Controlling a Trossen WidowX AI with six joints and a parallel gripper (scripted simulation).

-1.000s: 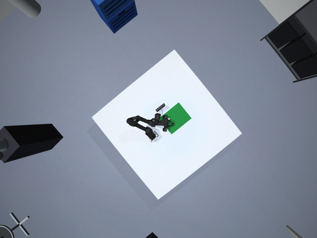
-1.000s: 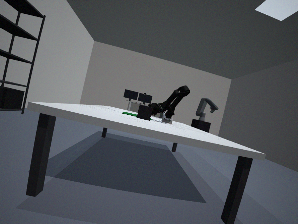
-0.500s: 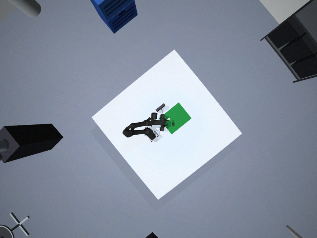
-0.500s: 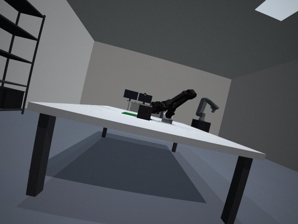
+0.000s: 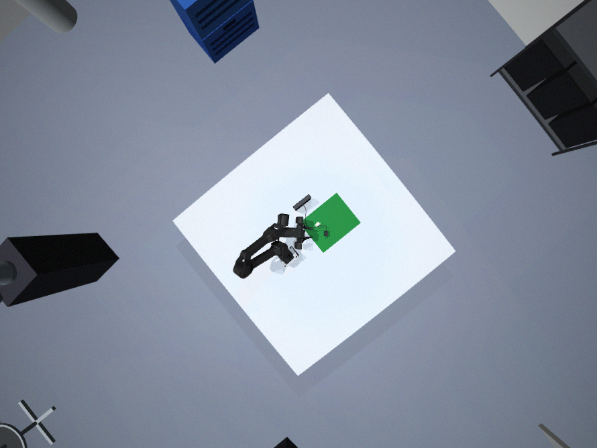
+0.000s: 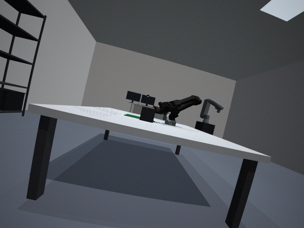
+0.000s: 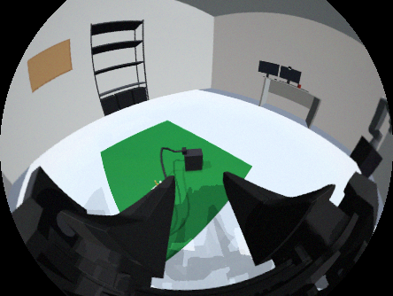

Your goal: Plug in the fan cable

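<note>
Right now the black plug is 70 mm below my gripper tip, 60 mm to the right of it and 60 mm ahead of it. Also, from my gripper tip: fan 170 mm to the left, 80 mm ahead, 30 mm below; green board 130 mm ahead, 100 mm below, 30 mm to the right; white four-pin header 90 mm below, 60 mm ahead, 10 mm to the left.
</note>
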